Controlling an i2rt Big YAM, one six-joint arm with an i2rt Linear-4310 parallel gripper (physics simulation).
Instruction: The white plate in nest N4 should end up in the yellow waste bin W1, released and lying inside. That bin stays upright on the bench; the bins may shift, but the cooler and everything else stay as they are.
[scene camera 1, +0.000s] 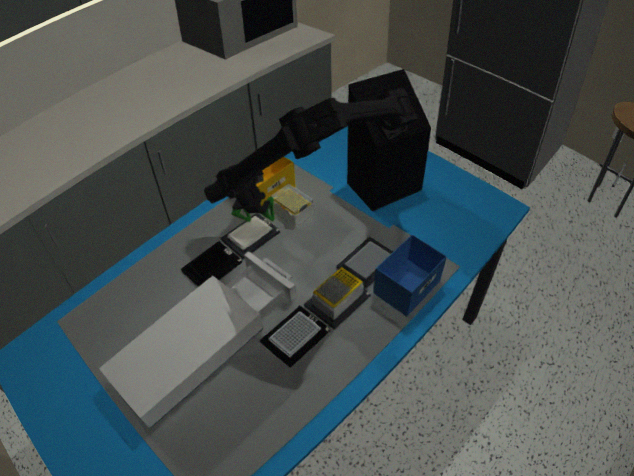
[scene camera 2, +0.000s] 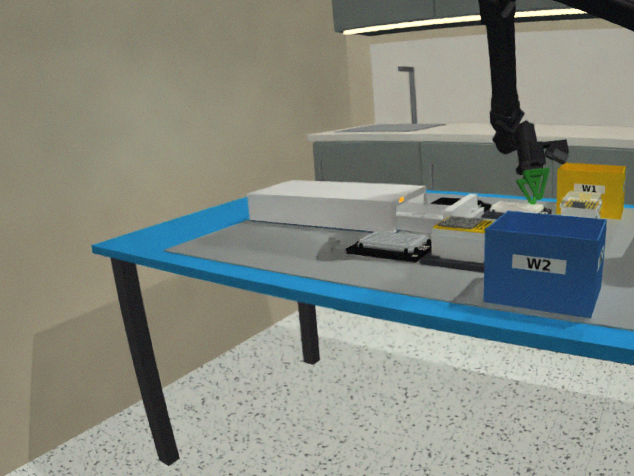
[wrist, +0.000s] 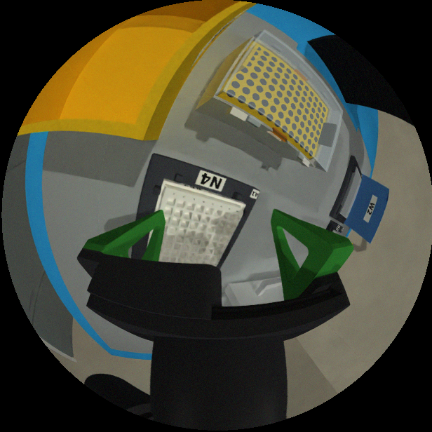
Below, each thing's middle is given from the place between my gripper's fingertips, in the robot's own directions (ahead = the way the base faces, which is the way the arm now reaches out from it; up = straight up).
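Yellow waste bin W1 (scene camera 1: 280, 173) is 15 cm to the right of my hand, 10 cm behind it and 2 cm above it. Counted from my hand as well: black plate (scene camera 1: 213, 261), 22 cm ahead, 4 cm to the left, 2 cm below; drawer (scene camera 1: 263, 284), 22 cm ahead, 23 cm to the left. Relative to the white plate (scene camera 1: 248, 233), my hand is 2 cm above it and 5 cm short of it.
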